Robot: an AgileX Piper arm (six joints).
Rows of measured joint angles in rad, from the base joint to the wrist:
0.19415 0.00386 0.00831 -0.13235 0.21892 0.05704
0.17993 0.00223 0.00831 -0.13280 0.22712 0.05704
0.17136 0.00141 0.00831 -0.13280 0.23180 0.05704
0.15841 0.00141 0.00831 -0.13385 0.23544 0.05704
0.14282 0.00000 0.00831 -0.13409 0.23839 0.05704
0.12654 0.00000 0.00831 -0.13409 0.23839 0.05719
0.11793 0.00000 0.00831 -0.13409 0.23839 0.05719
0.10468 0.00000 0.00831 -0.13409 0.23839 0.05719
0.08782 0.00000 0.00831 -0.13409 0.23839 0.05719
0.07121 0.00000 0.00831 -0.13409 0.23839 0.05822
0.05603 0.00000 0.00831 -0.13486 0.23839 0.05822
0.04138 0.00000 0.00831 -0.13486 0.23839 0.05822
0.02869 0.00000 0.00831 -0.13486 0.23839 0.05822
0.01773 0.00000 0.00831 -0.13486 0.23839 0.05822
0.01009 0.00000 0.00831 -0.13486 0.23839 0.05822
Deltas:
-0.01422 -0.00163 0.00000 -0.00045 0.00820 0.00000
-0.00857 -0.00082 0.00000 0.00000 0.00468 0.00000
-0.01295 0.00000 0.00000 -0.00105 0.00364 0.00000
-0.01559 -0.00141 0.00000 -0.00024 0.00295 0.00000
-0.01628 0.00000 0.00000 0.00000 0.00000 0.00015
-0.00861 0.00000 0.00000 0.00000 0.00000 0.00000
-0.01325 0.00000 0.00000 0.00000 0.00000 0.00000
-0.01686 0.00000 0.00000 0.00000 0.00000 0.00000
-0.01661 0.00000 0.00000 0.00000 0.00000 0.00103
-0.01518 0.00000 0.00000 -0.00077 0.00000 0.00000
-0.01465 0.00000 0.00000 0.00000 0.00000 0.00000
-0.01269 0.00000 0.00000 0.00000 0.00000 0.00000
-0.01096 0.00000 0.00000 0.00000 0.00000 0.00000
-0.00764 0.00000 0.00000 0.00000 0.00000 0.00000

